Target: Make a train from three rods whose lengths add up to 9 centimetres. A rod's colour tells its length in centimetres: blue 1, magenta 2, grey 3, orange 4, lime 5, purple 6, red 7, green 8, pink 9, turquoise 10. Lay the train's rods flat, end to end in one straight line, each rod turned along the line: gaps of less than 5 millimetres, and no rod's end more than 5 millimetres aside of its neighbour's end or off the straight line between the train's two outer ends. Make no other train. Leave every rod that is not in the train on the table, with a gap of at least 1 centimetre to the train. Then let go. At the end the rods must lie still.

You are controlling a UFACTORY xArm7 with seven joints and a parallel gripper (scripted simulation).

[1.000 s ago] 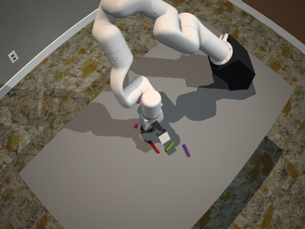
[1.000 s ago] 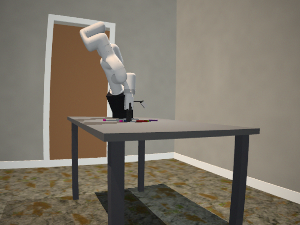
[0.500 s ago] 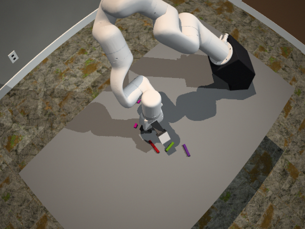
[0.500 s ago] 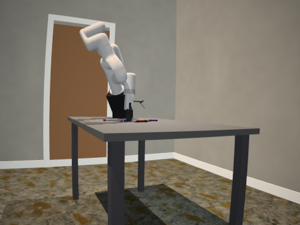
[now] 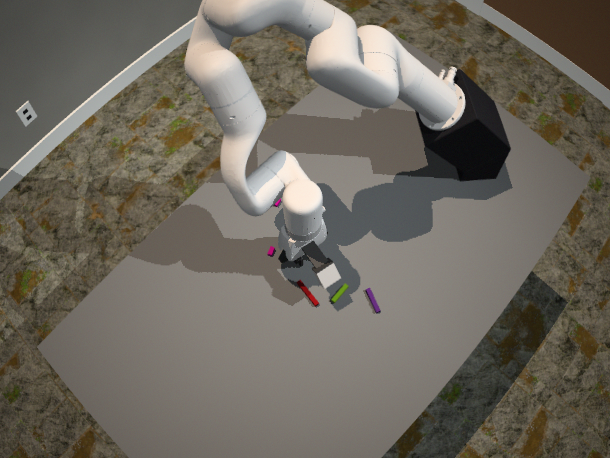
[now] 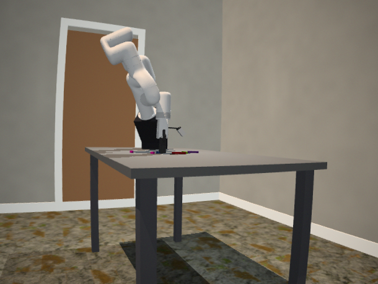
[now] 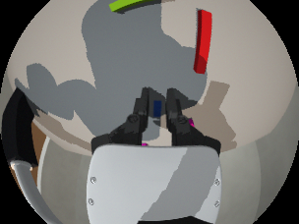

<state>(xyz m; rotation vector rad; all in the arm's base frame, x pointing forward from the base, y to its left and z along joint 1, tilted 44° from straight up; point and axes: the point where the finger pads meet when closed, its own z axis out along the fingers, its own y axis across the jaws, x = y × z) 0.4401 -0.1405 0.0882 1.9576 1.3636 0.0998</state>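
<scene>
Now: the blue rod 10 mm behind my hand, 20 mm to the right of it and 20 mm below it. From my hand the other things lie so: lime rod 40 mm ahead, 110 mm to the left, 20 mm below; purple rod 30 mm ahead, 190 mm to the left, 20 mm below; red rod 70 mm ahead, 50 mm to the left, 20 mm below.
</scene>
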